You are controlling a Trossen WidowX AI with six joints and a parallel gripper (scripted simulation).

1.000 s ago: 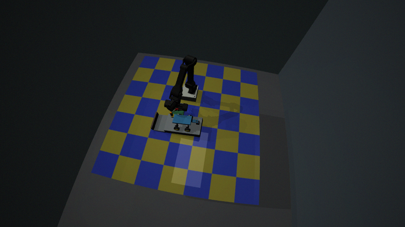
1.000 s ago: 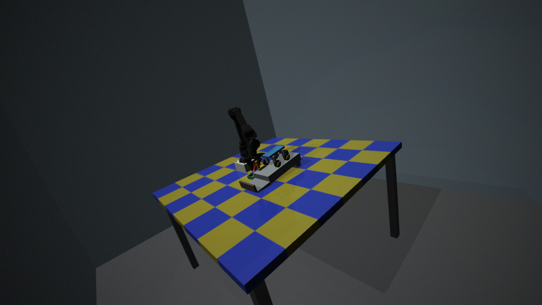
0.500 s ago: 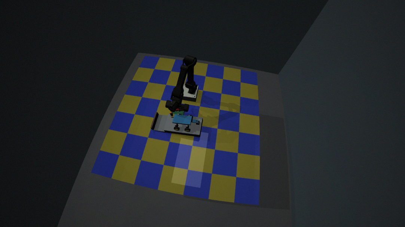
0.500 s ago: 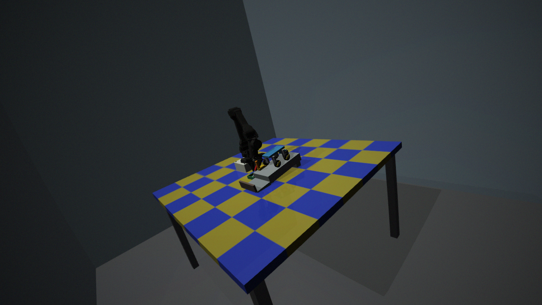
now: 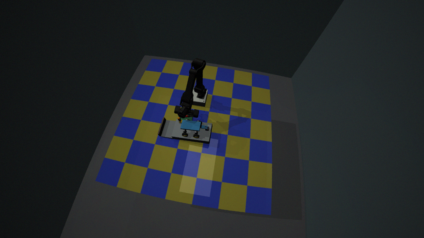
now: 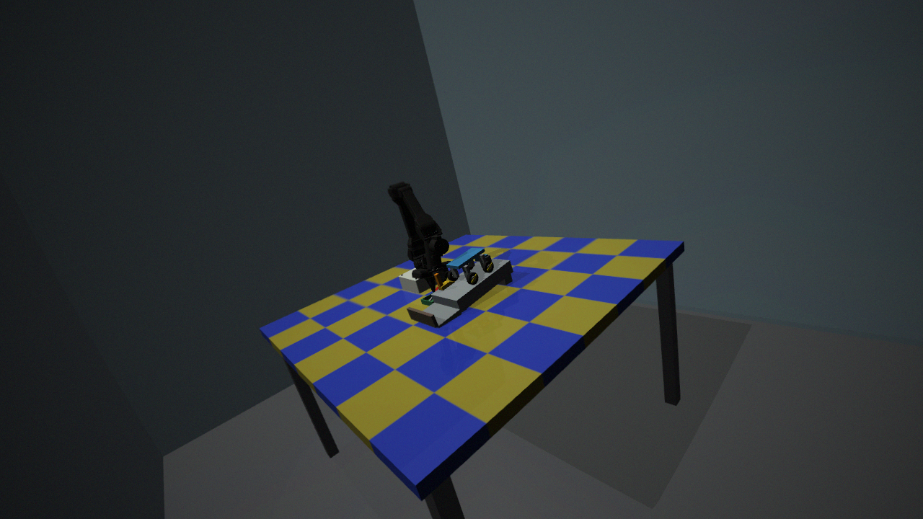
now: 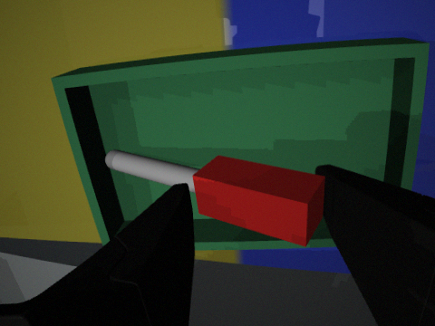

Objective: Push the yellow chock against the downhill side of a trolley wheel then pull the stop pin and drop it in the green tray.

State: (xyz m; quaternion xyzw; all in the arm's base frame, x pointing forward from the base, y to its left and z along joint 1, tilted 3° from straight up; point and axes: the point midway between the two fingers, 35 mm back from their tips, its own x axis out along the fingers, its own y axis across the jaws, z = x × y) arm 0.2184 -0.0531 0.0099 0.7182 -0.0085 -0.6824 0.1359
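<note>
Now: the red-headed stop pin 20 mm to the right of my gripper tip and 10 mm below it. The rest, counted from my gripper tip: grey ramp 110 mm ahead, 100 mm to the left, 10 mm above; then yellow chock 70 mm ahead, 50 mm above; then green tray 40 mm below, 10 mm to the right.
</note>
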